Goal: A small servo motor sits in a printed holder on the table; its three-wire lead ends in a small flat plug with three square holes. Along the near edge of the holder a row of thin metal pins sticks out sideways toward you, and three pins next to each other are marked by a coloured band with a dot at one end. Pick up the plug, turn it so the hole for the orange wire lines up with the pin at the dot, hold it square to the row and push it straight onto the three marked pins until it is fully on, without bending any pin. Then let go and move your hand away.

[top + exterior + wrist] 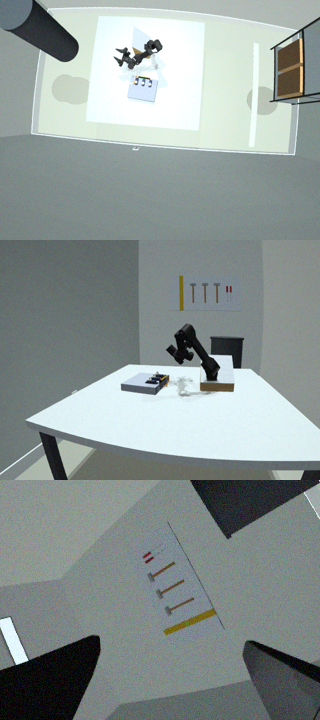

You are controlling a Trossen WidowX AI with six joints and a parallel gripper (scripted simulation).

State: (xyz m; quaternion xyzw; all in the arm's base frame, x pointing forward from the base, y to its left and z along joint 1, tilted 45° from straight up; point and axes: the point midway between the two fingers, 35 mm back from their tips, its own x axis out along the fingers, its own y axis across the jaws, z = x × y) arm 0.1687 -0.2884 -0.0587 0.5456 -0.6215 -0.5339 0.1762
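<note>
The grey holder is 320 mm ahead of my gripper tip, 240 mm to the left of it and 230 mm below it.
</note>
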